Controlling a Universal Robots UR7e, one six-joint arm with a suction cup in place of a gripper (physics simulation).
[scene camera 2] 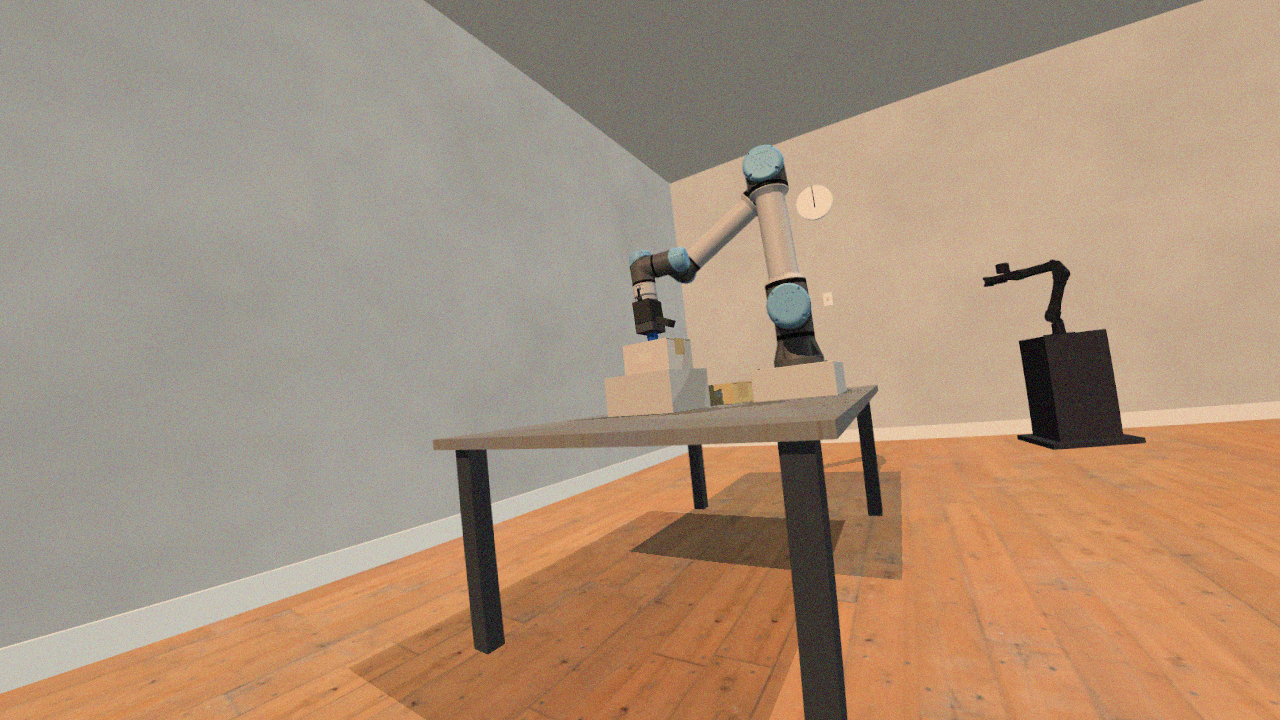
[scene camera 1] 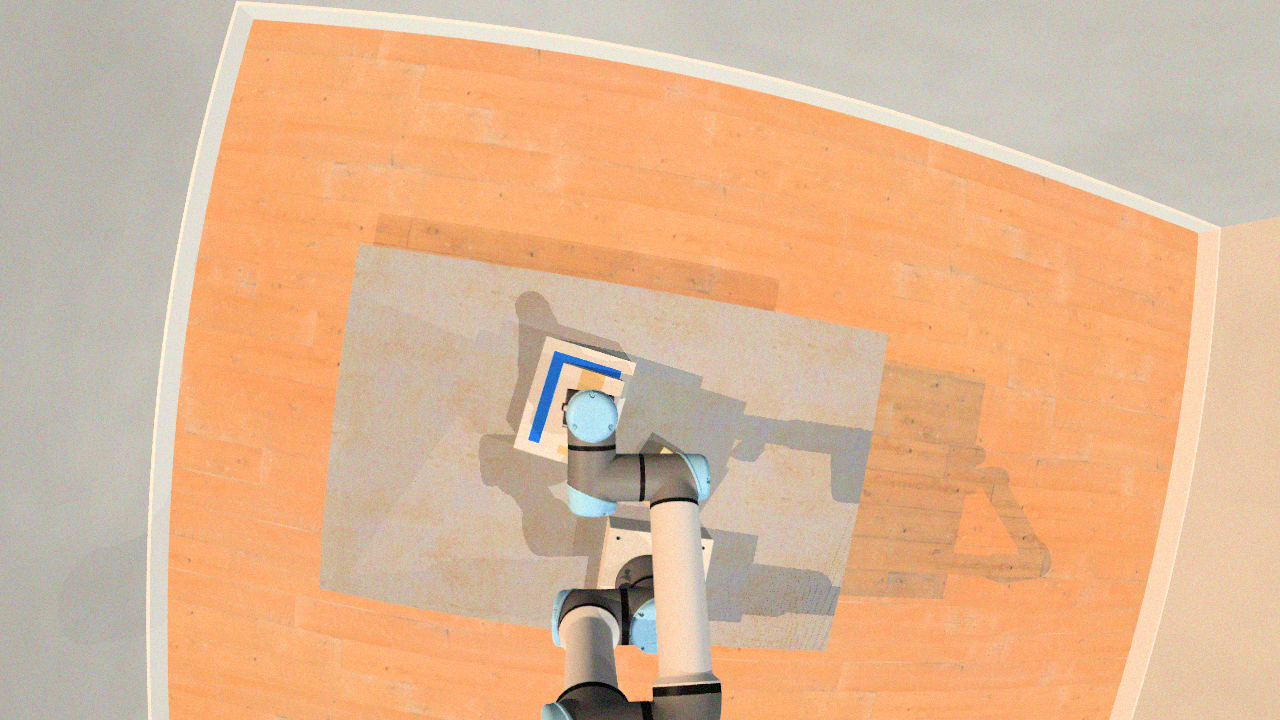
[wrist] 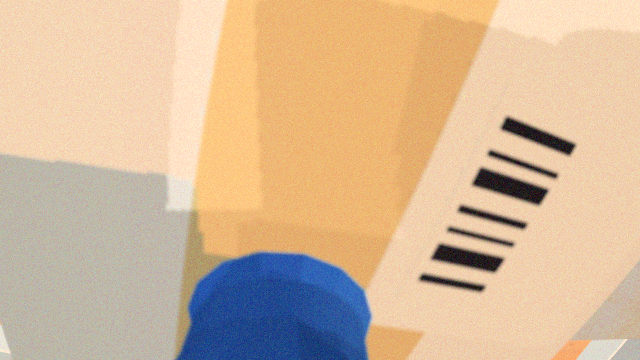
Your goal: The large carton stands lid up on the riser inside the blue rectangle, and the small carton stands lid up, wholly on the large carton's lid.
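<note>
The large carton (scene camera 2: 656, 356) (wrist: 554, 80) stands lid up on the pale riser (scene camera 2: 646, 393) (scene camera 1: 535, 427), inside the blue rectangle (scene camera 1: 543, 399). Its lid has a tan tape strip (wrist: 322, 134) and a barcode label. My suction cup (scene camera 2: 652, 336) (wrist: 277, 304) presses on the tape at the lid's middle and holds the carton. In the overhead view the wrist hides the cup and most of the carton. The small brown carton (scene camera 2: 732, 392) sits on the table (scene camera 2: 670, 429) (scene camera 1: 429, 502) between the riser and the arm's base, mostly hidden under the arm in the overhead view.
The arm's white base plinth (scene camera 2: 796, 380) (scene camera 1: 616, 546) stands at the table's near edge in the overhead view. A black arm on a black pedestal (scene camera 2: 1069, 385) stands on the floor far to the right, away from the table.
</note>
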